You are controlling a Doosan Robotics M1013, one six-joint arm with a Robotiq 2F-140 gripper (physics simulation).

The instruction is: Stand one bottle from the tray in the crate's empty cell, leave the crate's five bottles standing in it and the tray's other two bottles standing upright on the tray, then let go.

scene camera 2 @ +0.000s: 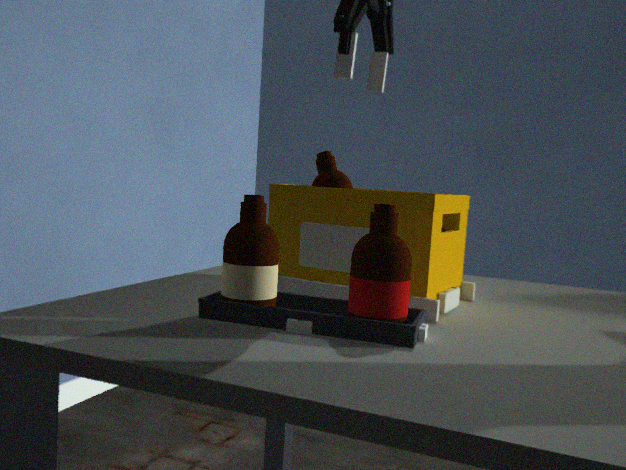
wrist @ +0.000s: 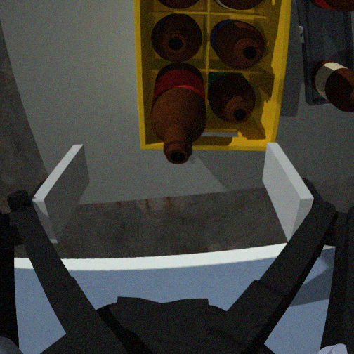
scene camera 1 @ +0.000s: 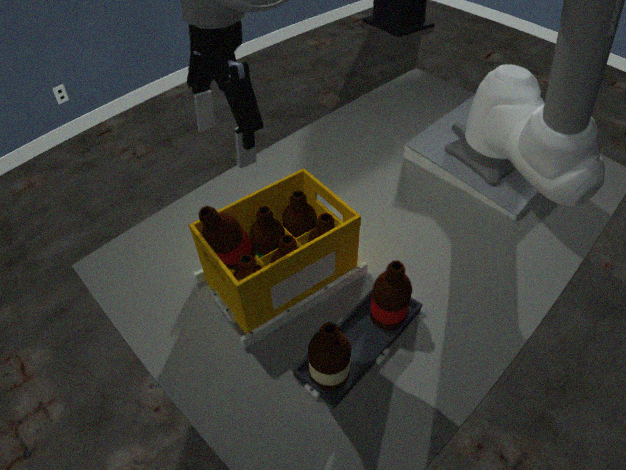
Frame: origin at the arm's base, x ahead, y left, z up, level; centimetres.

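Seen in the pictures: gripper, fingertip midpoint: (scene camera 2: 359,85) (scene camera 1: 225,145); arm's base at its link origin: (scene camera 1: 487,155).
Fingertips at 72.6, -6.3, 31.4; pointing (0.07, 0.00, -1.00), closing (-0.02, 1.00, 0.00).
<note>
Offsets run from my fingertips to a thing's middle, as dx, dy, dz. "*": to the spot under its first point.
A brown bottle with a red label @[+3.8, +0.0, -19.0] (scene camera 1: 223,236) (scene camera 2: 331,178) (wrist: 178,112) is in the end cell of the yellow crate @[* -16.2, +13.3, -24.6] (scene camera 1: 348,247) (scene camera 2: 445,263) (wrist: 281,50). It leans, with its neck over the end wall, and rises higher than its neighbours; its base is hidden. The crate's other five bottles stand low in their cells. On the dark tray @[-8.4, +27.0, -33.8] (scene camera 1: 362,336) (scene camera 2: 353,332) (wrist: 327,37), a red-label bottle @[-16.8, +25.8, -26.8] (scene camera 1: 390,295) (scene camera 2: 380,263) (wrist: 337,4) and a cream-label bottle @[+0.6, +28.7, -26.8] (scene camera 1: 329,356) (scene camera 2: 250,247) (wrist: 341,90) stand upright. My gripper (scene camera 1: 225,144) (scene camera 2: 360,75) (wrist: 174,161) is open and empty above the crate's end, apart from the leaning bottle.
White blocks (scene camera 1: 247,344) (scene camera 2: 449,299) edge the crate's base. Small pale blocks @[* -9.1, +32.6, -33.5] (scene camera 1: 382,356) (scene camera 2: 299,326) touch the tray's side. The arm's white base joints (scene camera 1: 525,136) stand on a grey plinth (scene camera 1: 470,177) behind the crate. A wall lies beyond the table.
</note>
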